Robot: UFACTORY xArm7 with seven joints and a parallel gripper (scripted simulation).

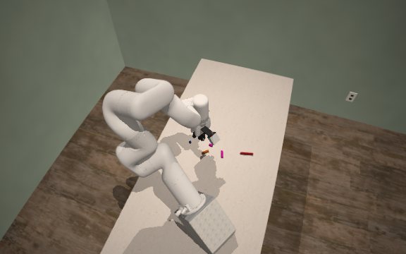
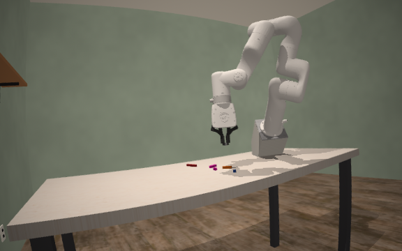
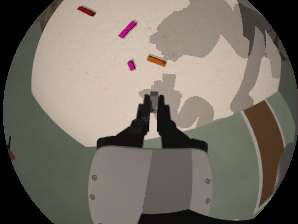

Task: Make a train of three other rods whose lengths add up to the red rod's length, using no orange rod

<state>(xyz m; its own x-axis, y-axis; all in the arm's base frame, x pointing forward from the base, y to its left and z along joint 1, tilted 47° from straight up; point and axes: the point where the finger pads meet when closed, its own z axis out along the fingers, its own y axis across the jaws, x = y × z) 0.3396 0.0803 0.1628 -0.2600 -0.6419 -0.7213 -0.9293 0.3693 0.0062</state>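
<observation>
Now: the orange rod 120 mm below my hand, 30 mm to the right of it and 10 mm behind it. Round my hand: grey rod 20 mm below; blue rod 120 mm below, 80 mm to the left; red rod 230 mm to the right, 120 mm below, 100 mm ahead.
</observation>
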